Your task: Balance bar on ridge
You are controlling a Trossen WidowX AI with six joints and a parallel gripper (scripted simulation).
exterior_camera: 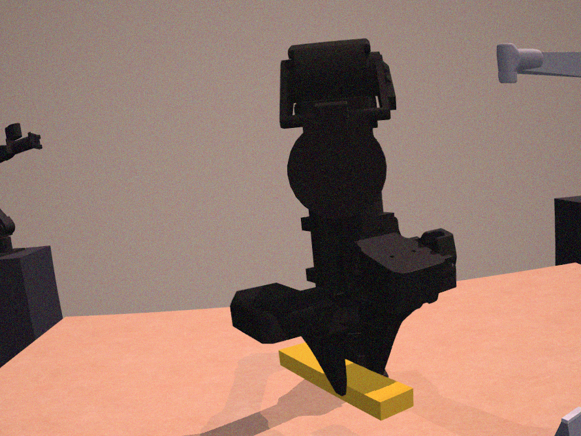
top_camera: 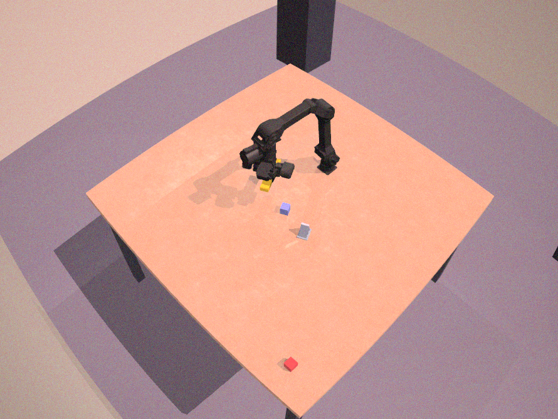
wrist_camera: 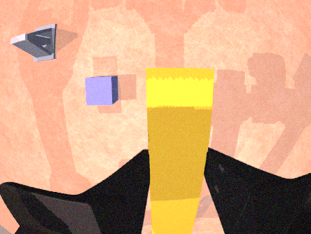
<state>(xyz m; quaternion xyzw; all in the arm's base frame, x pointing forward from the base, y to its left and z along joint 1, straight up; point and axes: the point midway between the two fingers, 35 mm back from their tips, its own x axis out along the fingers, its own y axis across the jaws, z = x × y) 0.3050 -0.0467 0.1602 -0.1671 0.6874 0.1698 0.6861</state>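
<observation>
My gripper tip is now 11 cm above the purple cube, 8 cm to the right of it and 1 cm past it. Round my gripper tip: small red cube (55 cm to the left, 44 cm ahead, 11 cm below); then yellow bar (3 cm behind, 1 cm to the right).
</observation>
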